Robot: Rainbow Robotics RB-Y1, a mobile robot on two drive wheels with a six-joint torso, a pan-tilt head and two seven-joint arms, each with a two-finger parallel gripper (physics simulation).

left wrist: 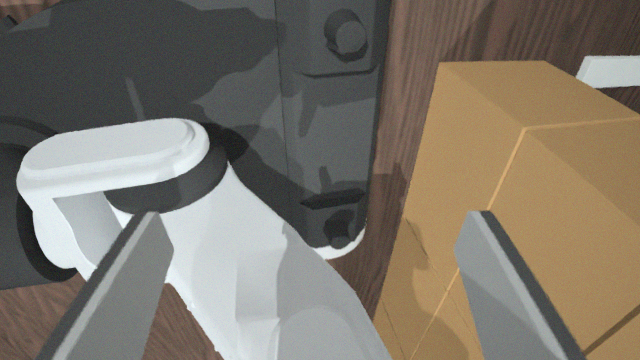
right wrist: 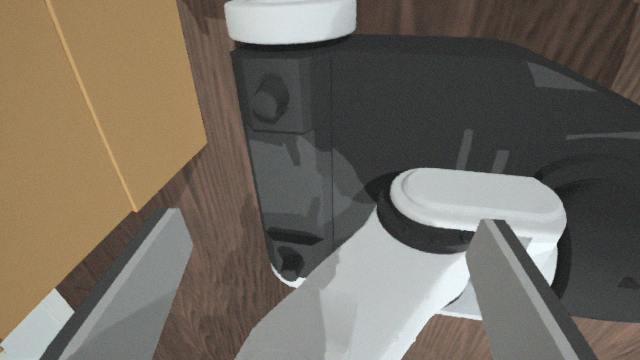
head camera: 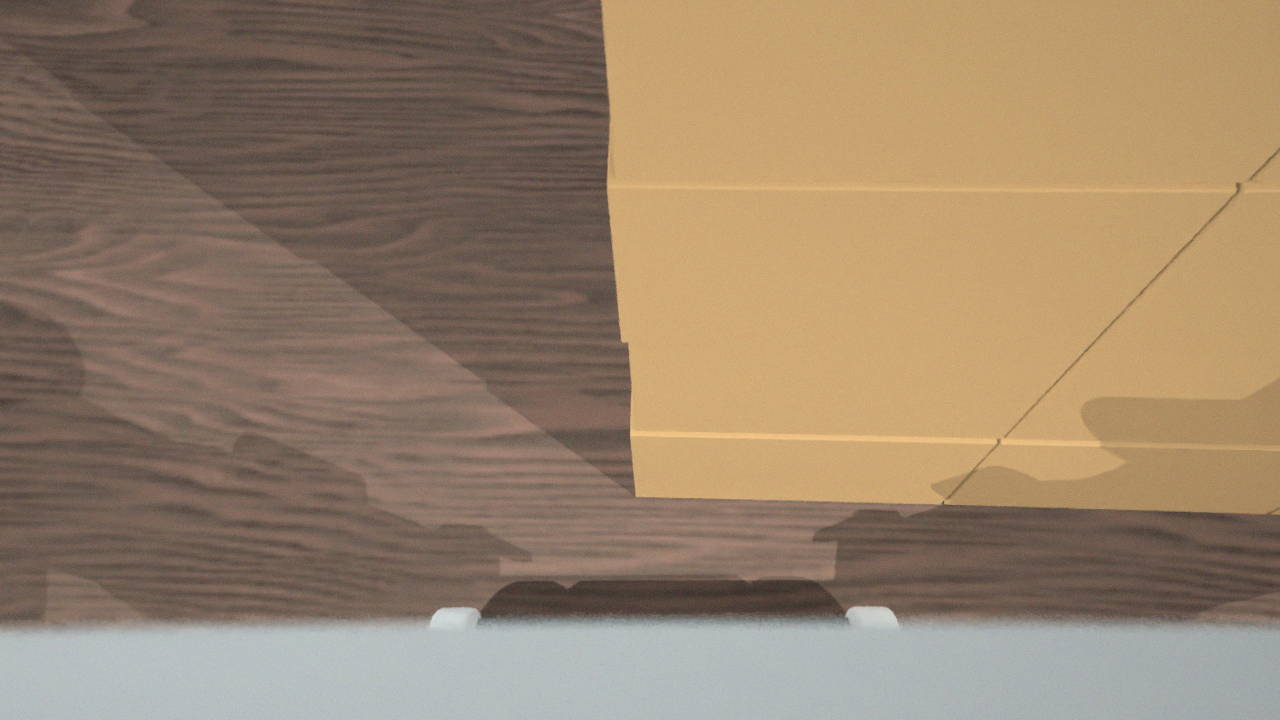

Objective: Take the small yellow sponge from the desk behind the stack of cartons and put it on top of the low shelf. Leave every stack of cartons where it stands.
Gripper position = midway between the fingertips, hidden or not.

In view: the left gripper (left wrist: pixel 312 231) and the right gripper (right wrist: pixel 327 233).
